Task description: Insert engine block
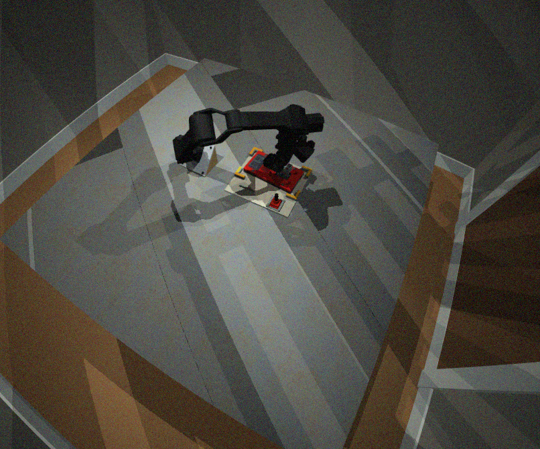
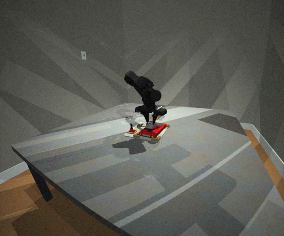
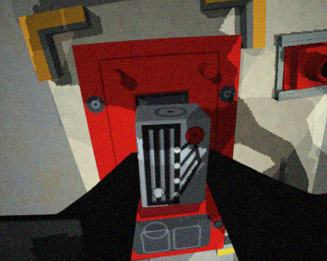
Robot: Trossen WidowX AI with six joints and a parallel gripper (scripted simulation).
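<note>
My gripper tip is now 1 cm above the engine block. Also, from my gripper tip: black upright post (12 cm to the right, 4 cm ahead, 3 cm below); then beige board (5 cm below, 3 cm behind, 2 cm to the right).
</note>
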